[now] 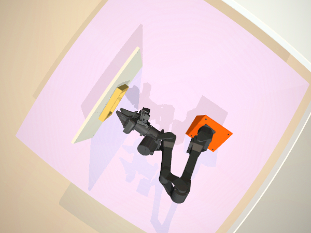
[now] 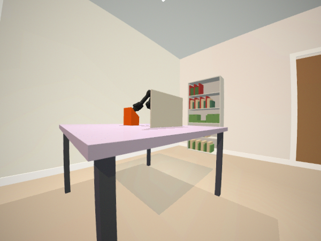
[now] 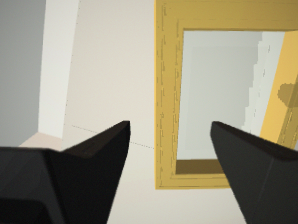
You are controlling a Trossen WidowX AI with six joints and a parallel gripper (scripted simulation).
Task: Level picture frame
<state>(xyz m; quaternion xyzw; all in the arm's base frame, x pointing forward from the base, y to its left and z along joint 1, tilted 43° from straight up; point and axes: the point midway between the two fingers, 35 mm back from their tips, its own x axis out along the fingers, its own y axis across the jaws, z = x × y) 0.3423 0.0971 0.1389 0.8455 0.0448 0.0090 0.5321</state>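
The picture frame is 50 mm ahead of my gripper tip, 10 mm to the right of it and 50 mm below it. Also, from my gripper tip: wall panel (60 mm ahead, 20 mm to the right, 60 mm below).
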